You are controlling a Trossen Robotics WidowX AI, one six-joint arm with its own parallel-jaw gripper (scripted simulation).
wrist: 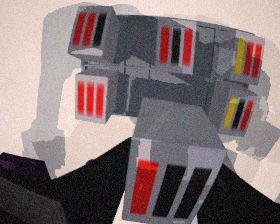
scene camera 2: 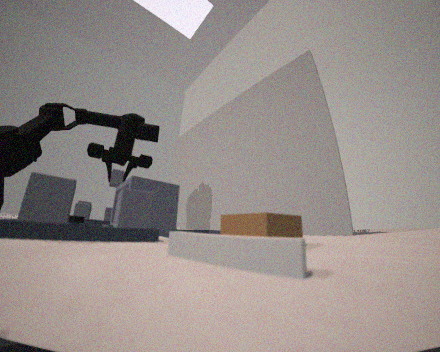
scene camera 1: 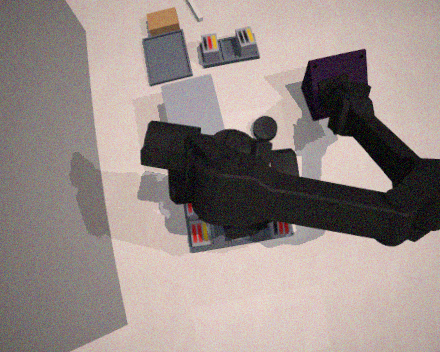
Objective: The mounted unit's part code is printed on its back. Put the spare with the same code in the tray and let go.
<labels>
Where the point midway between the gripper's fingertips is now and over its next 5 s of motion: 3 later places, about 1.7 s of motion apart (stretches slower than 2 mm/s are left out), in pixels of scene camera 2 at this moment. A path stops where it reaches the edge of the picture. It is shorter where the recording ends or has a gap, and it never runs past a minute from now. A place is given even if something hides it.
My gripper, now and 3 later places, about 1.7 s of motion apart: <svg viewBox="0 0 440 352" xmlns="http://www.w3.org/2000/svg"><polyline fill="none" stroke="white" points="116,183 182,163 215,161 216,184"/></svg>
</labels>
